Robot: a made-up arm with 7 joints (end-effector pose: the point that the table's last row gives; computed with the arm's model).
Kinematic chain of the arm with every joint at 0, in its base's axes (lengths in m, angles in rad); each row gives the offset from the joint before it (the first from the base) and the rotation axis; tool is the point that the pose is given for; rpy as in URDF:
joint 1: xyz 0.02 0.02 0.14 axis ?
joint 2: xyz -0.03 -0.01 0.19 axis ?
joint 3: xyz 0 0 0.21 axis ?
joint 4: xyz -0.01 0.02 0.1 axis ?
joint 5: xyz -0.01 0 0.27 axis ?
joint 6: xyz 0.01 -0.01 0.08 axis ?
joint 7: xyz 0 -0.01 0.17 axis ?
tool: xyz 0 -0.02 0.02 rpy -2.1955 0.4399 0.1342
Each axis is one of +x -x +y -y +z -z.
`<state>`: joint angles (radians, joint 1 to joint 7).
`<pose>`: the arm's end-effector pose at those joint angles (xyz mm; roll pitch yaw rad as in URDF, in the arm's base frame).
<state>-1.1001 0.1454 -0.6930 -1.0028 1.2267 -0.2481 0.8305</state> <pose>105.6 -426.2 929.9 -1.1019 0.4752 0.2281</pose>
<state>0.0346 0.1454 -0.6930 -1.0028 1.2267 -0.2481 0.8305</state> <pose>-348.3 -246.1 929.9 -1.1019 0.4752 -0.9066</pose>
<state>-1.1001 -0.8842 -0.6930 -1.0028 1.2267 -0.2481 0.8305</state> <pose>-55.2 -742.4 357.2 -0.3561 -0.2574 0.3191</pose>
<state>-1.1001 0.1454 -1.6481 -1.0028 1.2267 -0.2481 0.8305</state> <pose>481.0 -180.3 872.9 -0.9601 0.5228 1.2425</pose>
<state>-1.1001 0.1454 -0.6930 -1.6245 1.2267 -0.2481 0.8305</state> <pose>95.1 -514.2 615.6 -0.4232 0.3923 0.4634</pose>
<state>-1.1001 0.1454 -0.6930 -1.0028 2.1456 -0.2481 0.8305</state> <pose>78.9 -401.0 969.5 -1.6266 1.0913 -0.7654</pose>
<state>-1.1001 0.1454 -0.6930 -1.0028 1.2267 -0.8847 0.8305</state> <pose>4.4 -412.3 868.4 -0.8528 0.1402 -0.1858</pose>
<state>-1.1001 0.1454 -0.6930 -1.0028 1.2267 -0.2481 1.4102</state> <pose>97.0 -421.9 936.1 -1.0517 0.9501 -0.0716</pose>
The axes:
joint 1: -z
joint 2: +y
joint 3: -z
joint 4: +y
joint 5: -z
joint 6: +y
joint 7: -z

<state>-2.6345 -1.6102 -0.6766 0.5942 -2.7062 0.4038 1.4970</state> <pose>644.3 -545.7 441.9 2.3185 0.4606 -2.8270</pose>
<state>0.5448 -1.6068 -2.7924 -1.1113 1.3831 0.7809 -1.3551</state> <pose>-474.2 287.2 766.9 -1.5352 0.9442 2.8563</pose>
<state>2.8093 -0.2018 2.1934 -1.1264 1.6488 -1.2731 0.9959</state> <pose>-158.8 -229.6 849.9 -0.8441 0.4818 -1.3313</pose>
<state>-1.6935 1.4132 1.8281 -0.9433 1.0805 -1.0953 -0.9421</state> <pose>-416.8 458.9 163.4 1.3954 -0.3822 1.2801</pose>
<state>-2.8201 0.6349 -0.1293 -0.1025 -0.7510 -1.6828 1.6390</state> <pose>-130.4 222.6 906.3 -0.6814 0.4109 2.5371</pose>
